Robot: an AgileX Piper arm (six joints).
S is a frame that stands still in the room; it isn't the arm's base.
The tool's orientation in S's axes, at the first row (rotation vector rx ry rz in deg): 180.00, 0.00, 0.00
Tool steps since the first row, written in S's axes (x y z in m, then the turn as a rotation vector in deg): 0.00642, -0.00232, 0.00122, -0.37, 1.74, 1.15; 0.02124, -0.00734, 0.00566, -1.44, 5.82, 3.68; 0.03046, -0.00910, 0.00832, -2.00, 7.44, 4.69; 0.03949, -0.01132, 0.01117, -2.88, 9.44, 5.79; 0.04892, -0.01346, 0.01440, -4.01, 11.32, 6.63; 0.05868, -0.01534, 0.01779, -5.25, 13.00, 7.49; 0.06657, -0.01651, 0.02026, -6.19, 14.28, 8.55
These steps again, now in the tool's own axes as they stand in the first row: 0.00642, 0.00232, -0.00122, -0.37, -1.74, -1.15; 0.02124, 0.00734, -0.00566, -1.44, -5.82, -3.68; 0.03046, 0.00910, -0.00832, -2.00, -7.44, -4.69; 0.03949, 0.01132, -0.01117, -2.88, -9.44, -5.79; 0.04892, 0.01346, -0.01440, -4.01, -11.32, -6.63; 0.05868, 0.01534, -0.01779, -5.25, -13.00, -7.49; 0.06657, 0.01651, -0.02026, -6.19, -14.28, -8.55
